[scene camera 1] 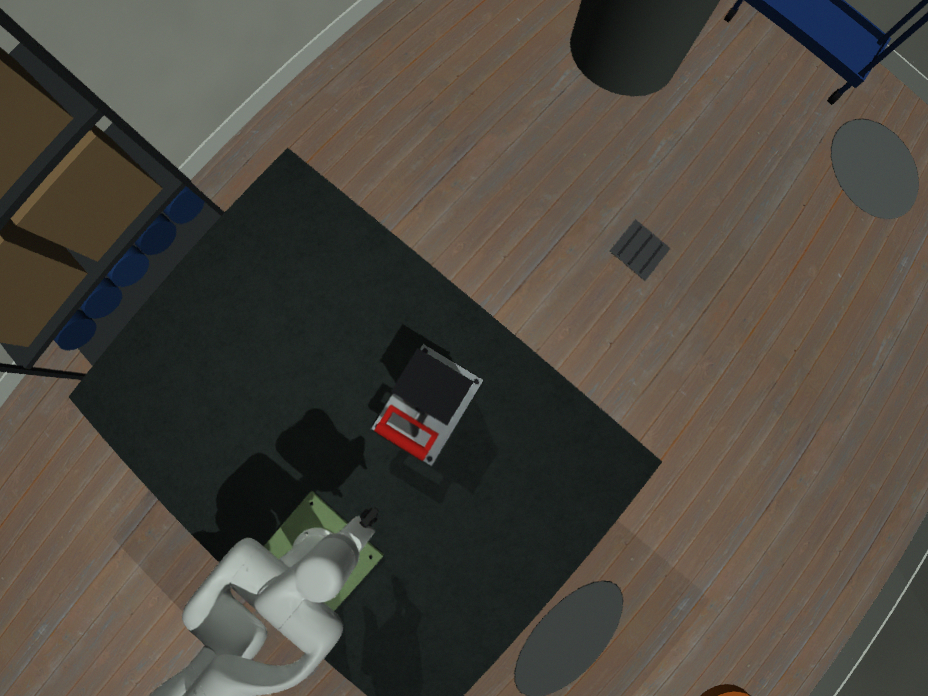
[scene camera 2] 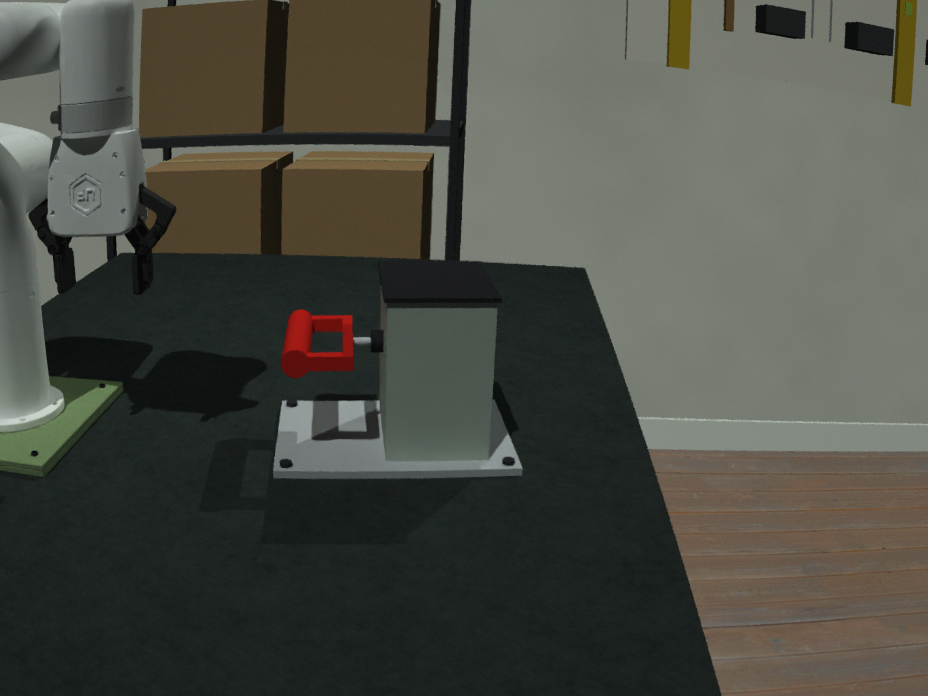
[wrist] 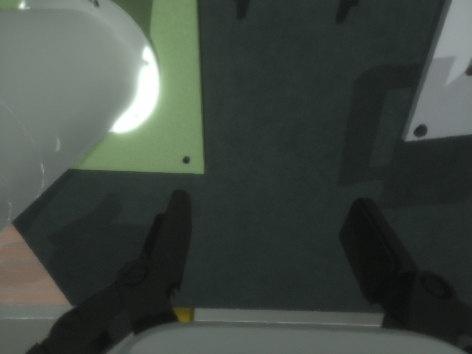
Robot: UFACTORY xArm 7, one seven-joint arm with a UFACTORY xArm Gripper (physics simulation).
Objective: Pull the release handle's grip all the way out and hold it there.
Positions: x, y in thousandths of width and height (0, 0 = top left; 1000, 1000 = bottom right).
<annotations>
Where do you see a red grip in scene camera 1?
At 448, 646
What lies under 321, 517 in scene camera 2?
A red grip.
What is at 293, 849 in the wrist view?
The gripper.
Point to a base plate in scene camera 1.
479, 620
</annotations>
